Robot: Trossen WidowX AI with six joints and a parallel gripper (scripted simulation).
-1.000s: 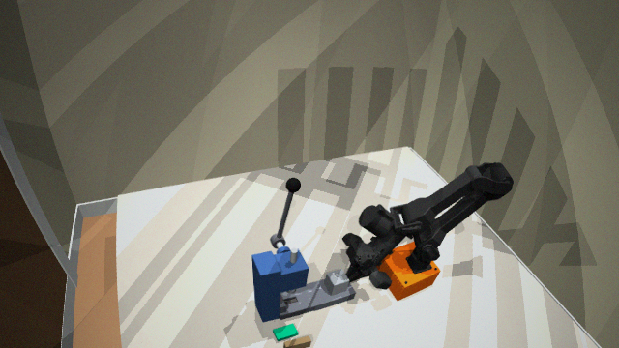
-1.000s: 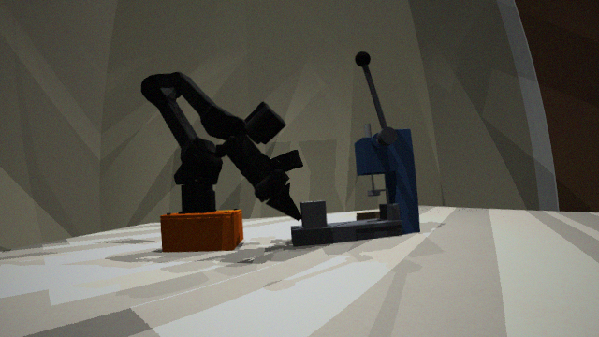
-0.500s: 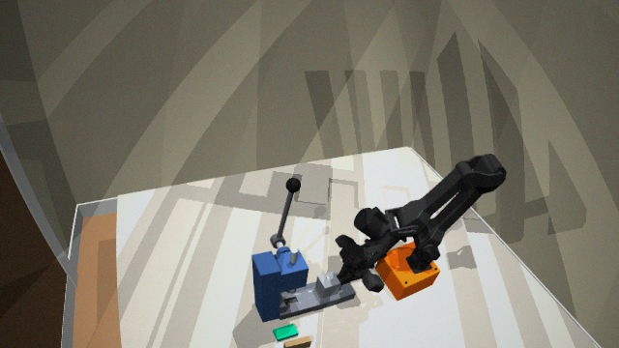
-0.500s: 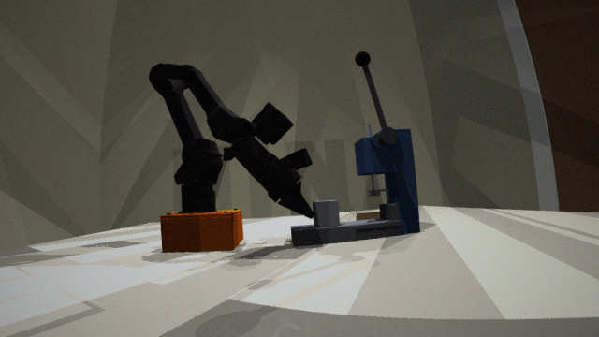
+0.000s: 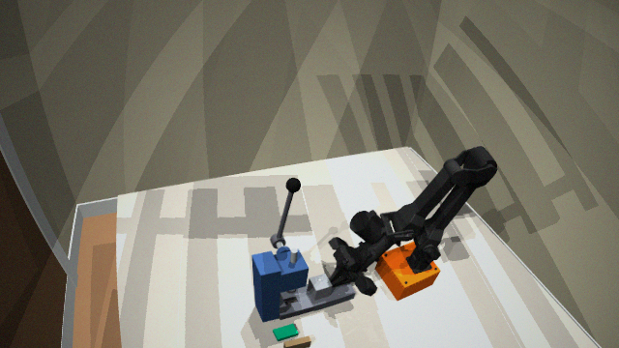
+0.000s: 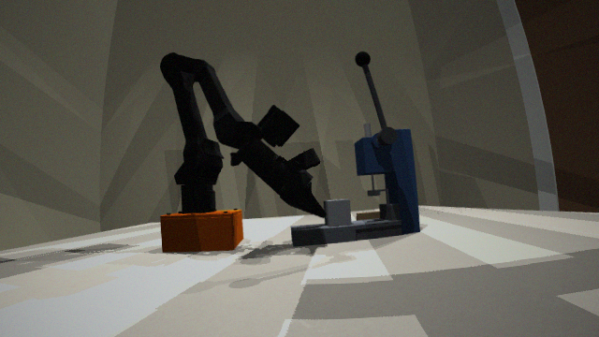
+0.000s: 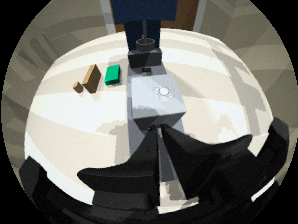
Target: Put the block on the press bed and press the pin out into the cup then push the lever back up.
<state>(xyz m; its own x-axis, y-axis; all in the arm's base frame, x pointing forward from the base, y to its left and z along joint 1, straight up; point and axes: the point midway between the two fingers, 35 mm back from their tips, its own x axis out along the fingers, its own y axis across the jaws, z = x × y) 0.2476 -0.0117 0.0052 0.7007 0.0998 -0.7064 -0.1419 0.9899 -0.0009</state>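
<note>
Right now my gripper tip is 3 cm short of the round pin and 2 cm below it. The rest, counted from my gripper tip: punch 11 cm ahead, 10 cm above, 2 cm to the left; green tile 14 cm ahead, 10 cm to the left, 4 cm below; tan piece 15 cm to the left, 12 cm ahead, 3 cm below.
</note>
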